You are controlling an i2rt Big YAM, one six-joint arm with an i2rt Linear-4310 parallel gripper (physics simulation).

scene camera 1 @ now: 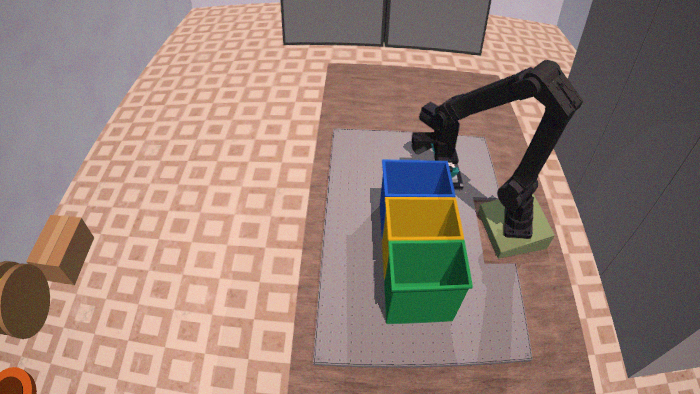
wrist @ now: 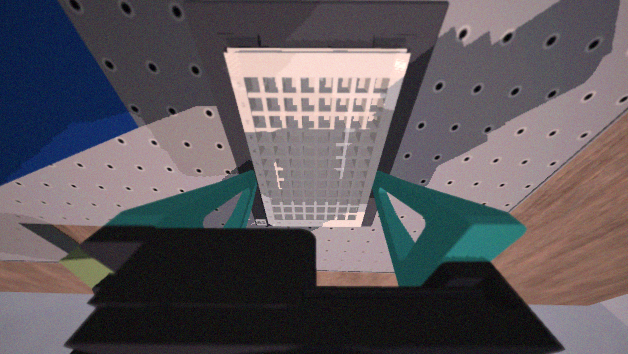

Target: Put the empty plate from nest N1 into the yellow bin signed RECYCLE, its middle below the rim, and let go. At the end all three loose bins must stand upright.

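Note:
The pale gridded plate lies flat in its dark nest in the wrist view; in scene camera 1 the arm and the blue bin mostly hide it. My gripper is open and empty, its teal fingertips on either side of the plate's near part; whether they touch it cannot be told. The yellow bin stands upright between the blue bin and the green bin, both upright. Its sign does not show. The nest's label is too small to read.
The blue bin's rim is close beside my gripper. The bins stand in a row on a grey perforated board over a wooden surface. The arm stands on a green base block. A cardboard box lies at the far left.

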